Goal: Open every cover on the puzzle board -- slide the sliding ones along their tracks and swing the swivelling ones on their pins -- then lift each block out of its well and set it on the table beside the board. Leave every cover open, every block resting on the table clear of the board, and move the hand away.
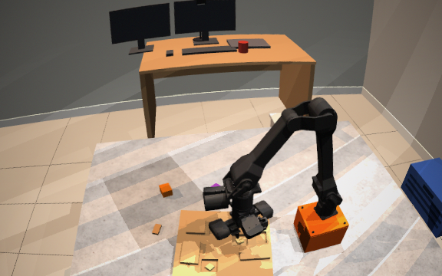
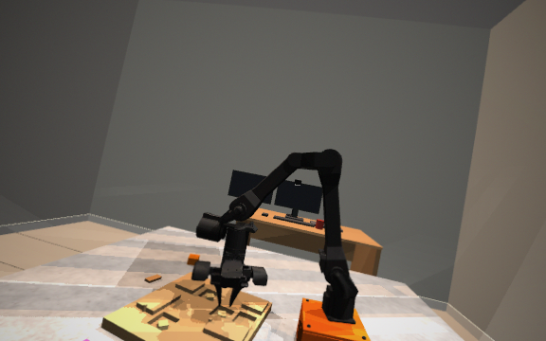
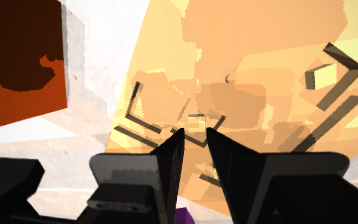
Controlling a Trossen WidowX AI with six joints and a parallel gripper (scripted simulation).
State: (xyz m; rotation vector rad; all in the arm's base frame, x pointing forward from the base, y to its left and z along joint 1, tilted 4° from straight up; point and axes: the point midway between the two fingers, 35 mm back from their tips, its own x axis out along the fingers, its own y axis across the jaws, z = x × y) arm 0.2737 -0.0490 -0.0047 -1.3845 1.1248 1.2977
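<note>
My gripper tip is 50 mm short of the tan puzzle board, 20 mm above it and 10 mm to the left of it. Also, from my gripper tip: flat brown piece 250 mm ahead, 130 mm to the right, 40 mm below.
</note>
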